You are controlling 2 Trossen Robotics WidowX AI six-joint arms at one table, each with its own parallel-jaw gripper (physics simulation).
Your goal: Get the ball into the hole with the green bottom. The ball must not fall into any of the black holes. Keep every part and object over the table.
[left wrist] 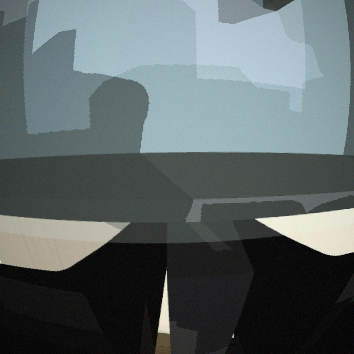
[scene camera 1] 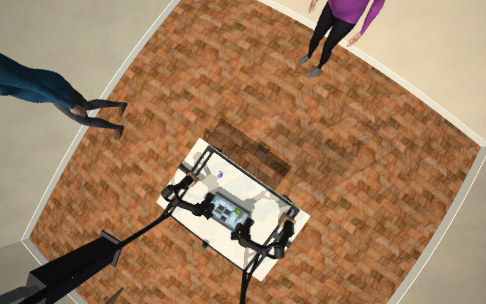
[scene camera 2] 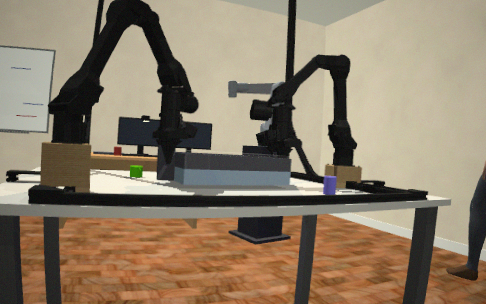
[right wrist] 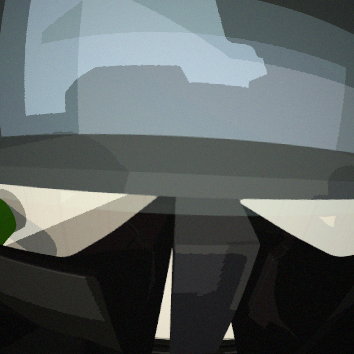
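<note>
A blue-grey box with a dark rim (scene camera 1: 227,200) (scene camera 2: 232,177) (left wrist: 215,115) (right wrist: 200,110) is held between the two arms, close to level, just over the table. In scene camera 1 its top shows several dark openings and a green patch (scene camera 1: 237,211) with a small orange spot on it, toward the right end. Whether this spot is the ball, and whether it lies in the hole, is too small to tell. My left gripper (scene camera 2: 281,151) (left wrist: 202,240) is shut on the box's handle at one end. My right gripper (scene camera 2: 169,159) (right wrist: 193,201) is shut on the handle at the opposite end.
A purple cylinder (scene camera 1: 220,175) (scene camera 2: 329,185) stands on the white table (scene camera 2: 240,193). A green cylinder (scene camera 2: 136,171) (right wrist: 6,222) stands near the right arm's side. A black frame bar (scene camera 2: 200,199) runs along the table edge. Two people stand off the table.
</note>
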